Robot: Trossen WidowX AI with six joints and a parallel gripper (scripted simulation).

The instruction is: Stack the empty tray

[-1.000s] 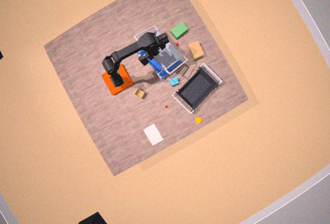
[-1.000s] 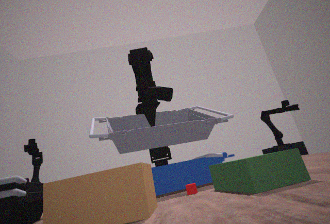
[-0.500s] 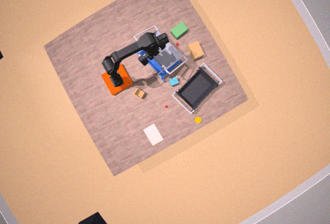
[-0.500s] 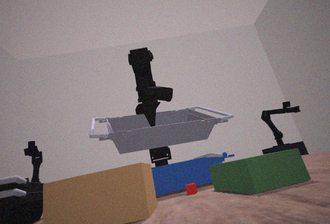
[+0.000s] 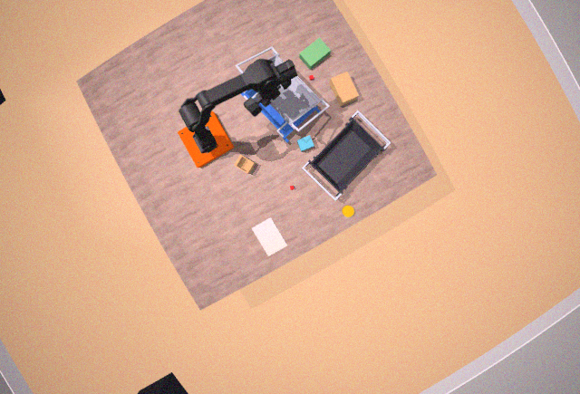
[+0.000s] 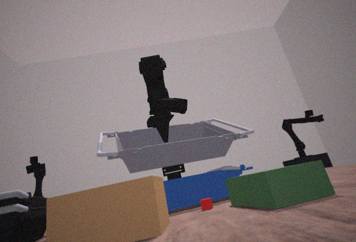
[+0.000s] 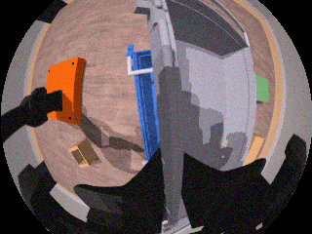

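Right now my gripper tip is 80 mm short of the grey tray, 10 mm to the right of it and 10 mm above it. Also, from my gripper tip: cyan block: 210 mm to the right, 140 mm below, 40 mm ahead; small box: 230 mm behind, 150 mm below, 140 mm to the right; red block: 240 mm ahead, 160 mm below, 30 mm to the left.
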